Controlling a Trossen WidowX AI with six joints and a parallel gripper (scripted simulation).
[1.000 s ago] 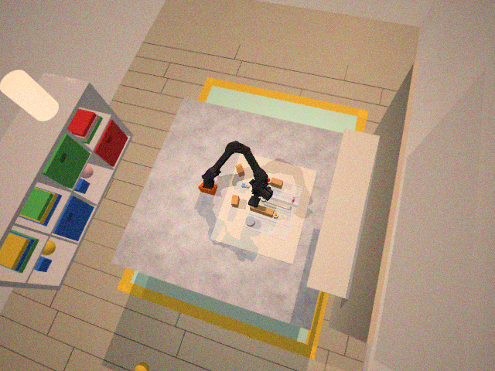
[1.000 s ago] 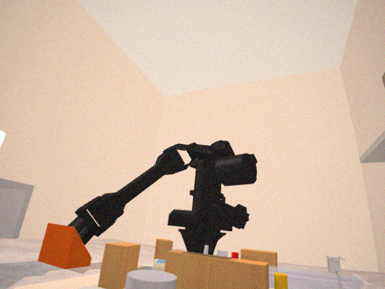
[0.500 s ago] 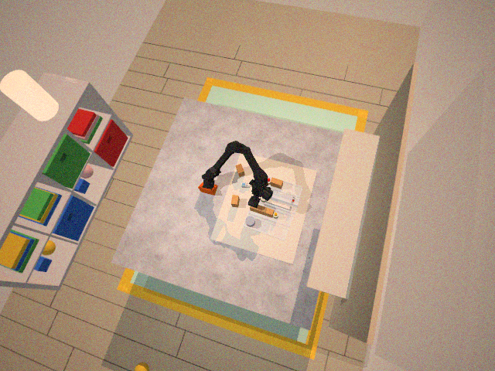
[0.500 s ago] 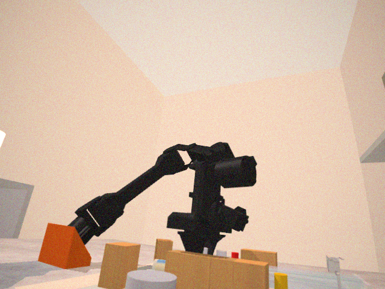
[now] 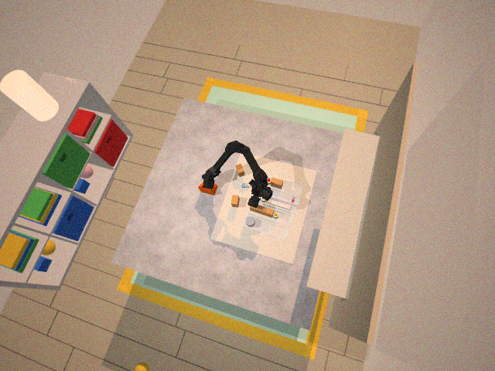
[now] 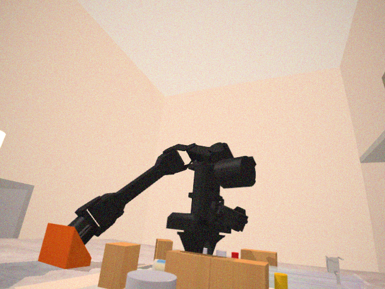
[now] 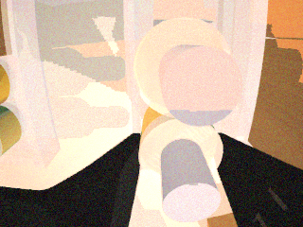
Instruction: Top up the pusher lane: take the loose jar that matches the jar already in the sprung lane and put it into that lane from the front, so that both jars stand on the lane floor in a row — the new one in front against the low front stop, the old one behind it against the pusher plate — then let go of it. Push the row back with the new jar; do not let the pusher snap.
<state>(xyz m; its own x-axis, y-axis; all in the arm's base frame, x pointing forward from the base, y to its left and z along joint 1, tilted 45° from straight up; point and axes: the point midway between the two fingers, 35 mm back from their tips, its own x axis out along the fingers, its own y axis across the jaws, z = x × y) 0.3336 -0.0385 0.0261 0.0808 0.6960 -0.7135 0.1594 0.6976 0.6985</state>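
My gripper tip is 150 mm short of the lane rack and 10 mm above it. Also, from my gripper tip: grey cylinder 20 mm behind, 170 mm to the right.
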